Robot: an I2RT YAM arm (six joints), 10 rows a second.
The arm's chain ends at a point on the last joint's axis. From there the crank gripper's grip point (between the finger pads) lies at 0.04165 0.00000 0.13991 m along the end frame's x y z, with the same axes.
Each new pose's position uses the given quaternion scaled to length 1; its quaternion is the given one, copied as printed.
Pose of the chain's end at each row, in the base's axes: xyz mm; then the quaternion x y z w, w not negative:
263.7 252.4 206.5 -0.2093 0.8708 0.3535 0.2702
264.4 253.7 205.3 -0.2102 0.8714 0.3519 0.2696
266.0 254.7 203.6 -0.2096 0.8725 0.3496 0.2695
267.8 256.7 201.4 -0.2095 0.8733 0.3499 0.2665
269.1 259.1 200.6 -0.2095 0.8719 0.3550 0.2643
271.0 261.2 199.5 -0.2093 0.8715 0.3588 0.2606
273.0 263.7 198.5 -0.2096 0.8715 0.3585 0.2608
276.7 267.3 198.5 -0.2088 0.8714 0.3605 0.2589
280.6 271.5 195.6 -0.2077 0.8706 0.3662 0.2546
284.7 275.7 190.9 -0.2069 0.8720 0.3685 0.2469
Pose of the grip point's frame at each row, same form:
276.9 347.1 96.2 -0.2093 0.8708 0.3535 0.2702
277.5 348.0 94.6 -0.2102 0.8714 0.3519 0.2696
279.3 348.5 92.5 -0.2096 0.8725 0.3496 0.2695
280.3 350.4 90.1 -0.2095 0.8733 0.3499 0.2665
280.6 353.8 90.1 -0.2095 0.8719 0.3550 0.2643
281.2 356.6 89.4 -0.2093 0.8715 0.3588 0.2606
283.2 359.0 88.4 -0.2096 0.8715 0.3585 0.2608
286.3 363.0 88.7 -0.2088 0.8714 0.3605 0.2589
288.7 368.2 86.6 -0.2077 0.8706 0.3662 0.2546
290.6 372.5 81.8 -0.2069 0.8720 0.3685 0.2469

